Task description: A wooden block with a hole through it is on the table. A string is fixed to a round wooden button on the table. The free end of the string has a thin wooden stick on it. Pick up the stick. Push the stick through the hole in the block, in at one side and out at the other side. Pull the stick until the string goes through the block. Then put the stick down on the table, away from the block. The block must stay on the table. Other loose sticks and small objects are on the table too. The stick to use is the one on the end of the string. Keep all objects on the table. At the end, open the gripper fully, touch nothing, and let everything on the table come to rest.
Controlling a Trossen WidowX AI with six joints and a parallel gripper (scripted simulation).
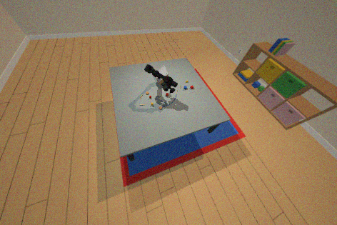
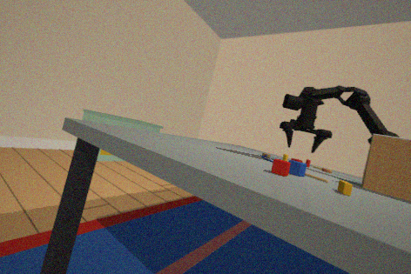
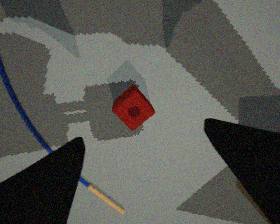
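Now: the red cube 60 mm below my gripper tip and 10 mm ahead of it. Round my gripper tip: yellow block (370 mm to the left, 150 mm behind, 60 mm below); round button (170 mm ahead, 150 mm to the right, 60 mm below); blue cube (290 mm to the left, 50 mm below, 40 mm behind).
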